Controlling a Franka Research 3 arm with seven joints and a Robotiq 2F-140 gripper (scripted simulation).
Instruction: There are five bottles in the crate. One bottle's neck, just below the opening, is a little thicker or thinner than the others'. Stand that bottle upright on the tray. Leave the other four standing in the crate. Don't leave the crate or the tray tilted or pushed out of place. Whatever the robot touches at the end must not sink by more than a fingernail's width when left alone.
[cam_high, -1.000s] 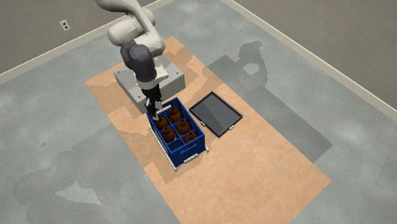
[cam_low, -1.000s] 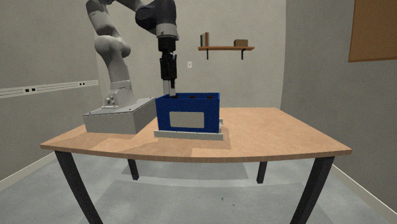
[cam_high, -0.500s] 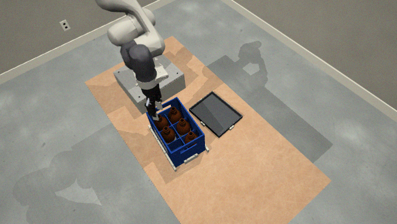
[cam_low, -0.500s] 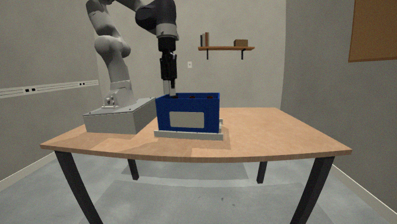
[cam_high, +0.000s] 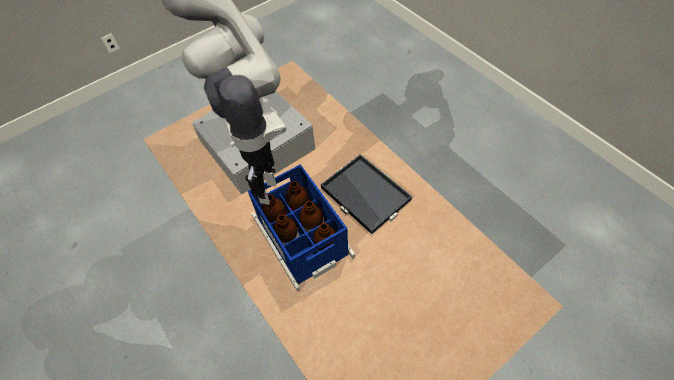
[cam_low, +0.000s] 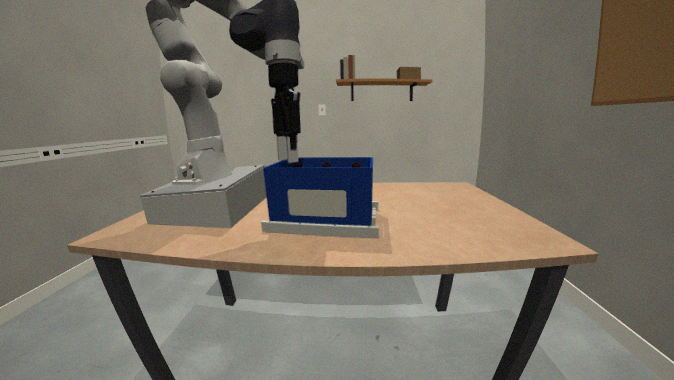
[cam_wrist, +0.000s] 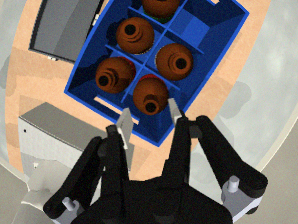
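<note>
Right now the bottle is 13 cm below my hand. Round my hand: blue crate: 9 cm ahead, 5 cm to the left, 13 cm below; dark grey tray: 6 cm ahead, 31 cm to the left, 20 cm below.
</note>
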